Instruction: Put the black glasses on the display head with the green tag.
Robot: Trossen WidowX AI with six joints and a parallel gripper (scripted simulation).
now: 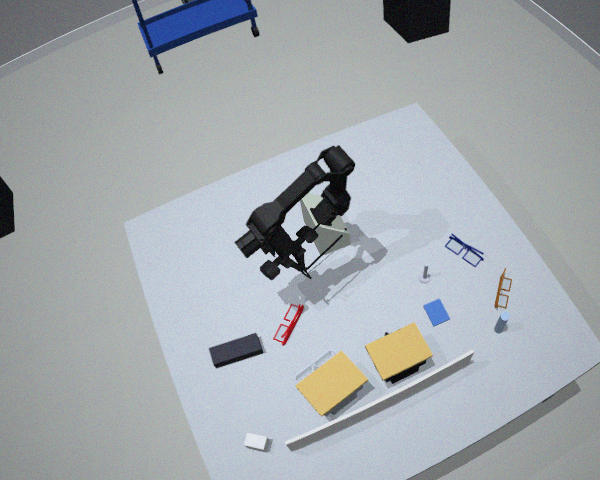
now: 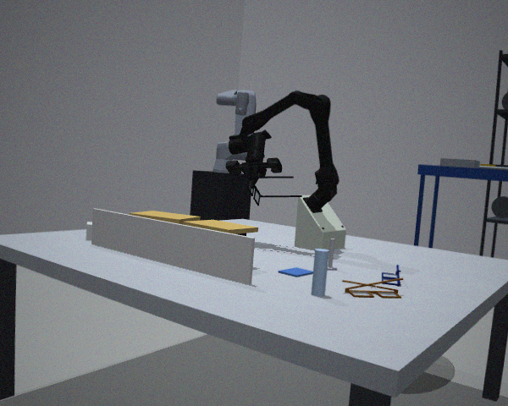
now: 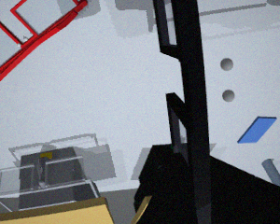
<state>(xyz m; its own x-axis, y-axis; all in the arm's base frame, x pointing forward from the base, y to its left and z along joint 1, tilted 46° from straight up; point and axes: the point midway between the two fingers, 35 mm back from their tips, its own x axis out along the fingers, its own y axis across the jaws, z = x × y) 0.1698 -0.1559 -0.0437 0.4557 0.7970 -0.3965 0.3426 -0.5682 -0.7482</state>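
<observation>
Now: the dark display head 290 mm ahead of my gripper tip, 150 mm to the left of it and 140 mm below it. Round my gripper tip: blue flat square: 350 mm to the left, 220 mm ahead, 190 mm below; then grey peg: 370 mm to the left, 170 mm below, 90 mm ahead; then dark box: 280 mm to the right, 180 mm below, 70 mm ahead.
</observation>
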